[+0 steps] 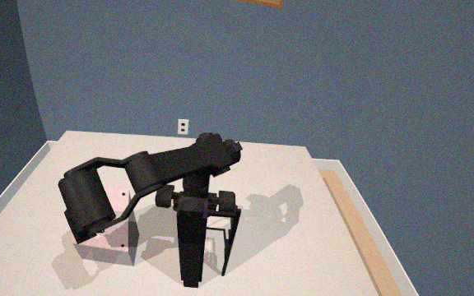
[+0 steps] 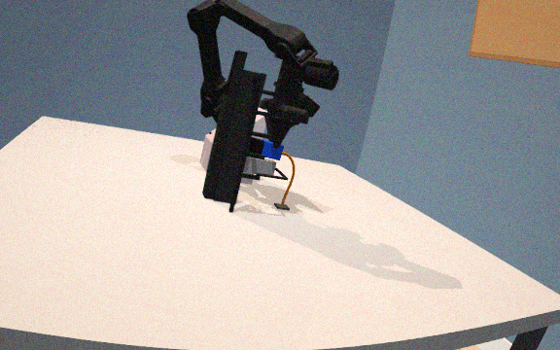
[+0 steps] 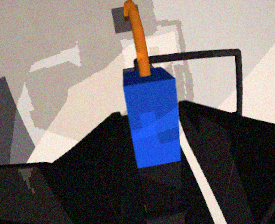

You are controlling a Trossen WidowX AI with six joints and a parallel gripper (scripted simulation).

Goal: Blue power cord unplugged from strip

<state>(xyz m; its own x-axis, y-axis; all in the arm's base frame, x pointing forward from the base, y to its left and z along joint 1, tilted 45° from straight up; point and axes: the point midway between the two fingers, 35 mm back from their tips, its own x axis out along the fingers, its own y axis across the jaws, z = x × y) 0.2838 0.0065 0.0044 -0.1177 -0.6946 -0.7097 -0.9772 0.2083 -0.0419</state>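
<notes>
Now: gripper tip 20 mm to the left of the blue plug.
</notes>
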